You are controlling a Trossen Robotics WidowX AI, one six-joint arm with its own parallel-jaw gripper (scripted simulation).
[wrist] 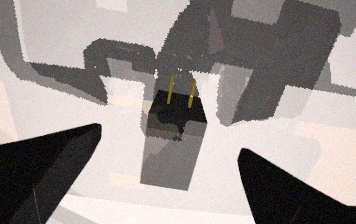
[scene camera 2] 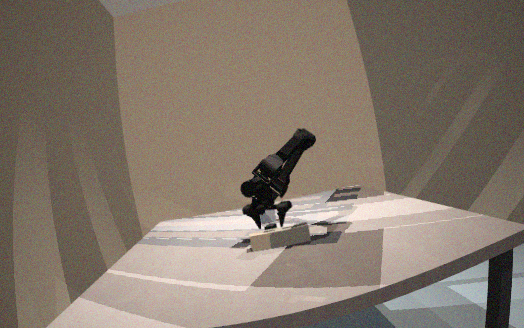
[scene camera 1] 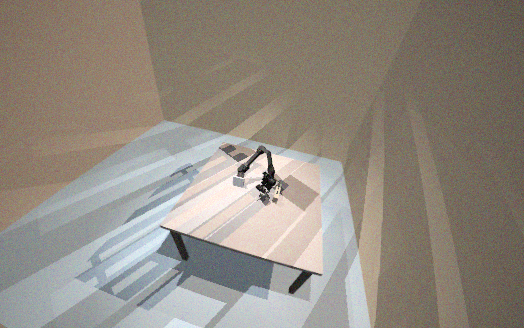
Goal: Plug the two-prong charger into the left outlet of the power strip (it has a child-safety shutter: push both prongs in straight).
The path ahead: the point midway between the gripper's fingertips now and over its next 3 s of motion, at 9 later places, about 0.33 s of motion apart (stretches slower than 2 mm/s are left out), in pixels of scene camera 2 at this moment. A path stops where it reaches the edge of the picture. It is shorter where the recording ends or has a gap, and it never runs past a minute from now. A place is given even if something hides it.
The gripper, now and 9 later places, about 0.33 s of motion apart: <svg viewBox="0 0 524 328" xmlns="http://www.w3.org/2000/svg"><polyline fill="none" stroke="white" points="270,228 271,231 271,231 270,225 270,219 273,222 277,224 281,227 283,228 284,229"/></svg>
